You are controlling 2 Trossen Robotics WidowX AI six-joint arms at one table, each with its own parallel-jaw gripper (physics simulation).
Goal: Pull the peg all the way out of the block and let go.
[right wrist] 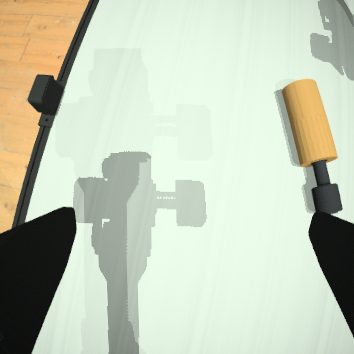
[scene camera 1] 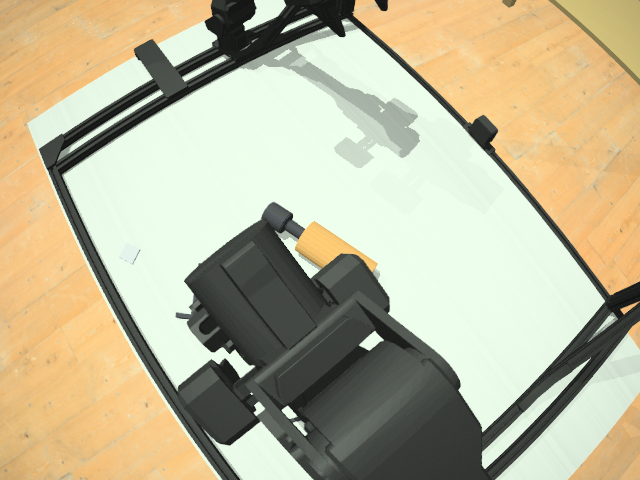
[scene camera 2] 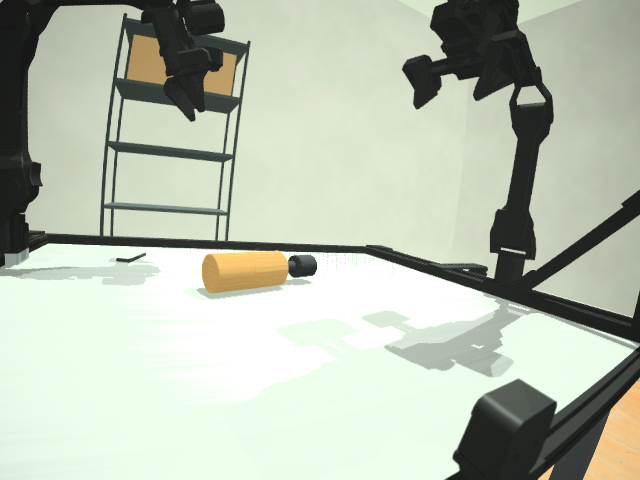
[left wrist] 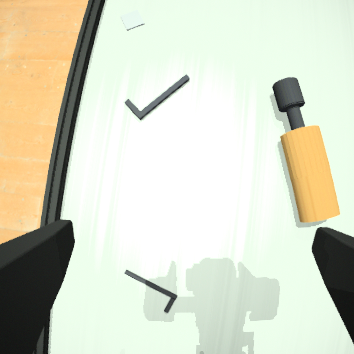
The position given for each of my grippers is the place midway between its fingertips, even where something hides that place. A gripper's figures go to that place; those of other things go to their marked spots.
Scene:
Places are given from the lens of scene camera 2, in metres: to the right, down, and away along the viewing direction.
my left gripper [scene camera 2: 197,117]: -0.23, -0.23, 0.56
my right gripper [scene camera 2: 443,102]: 0.16, -0.18, 0.39
wooden block [scene camera 2: 221,272]: -0.13, 0.04, 0.41

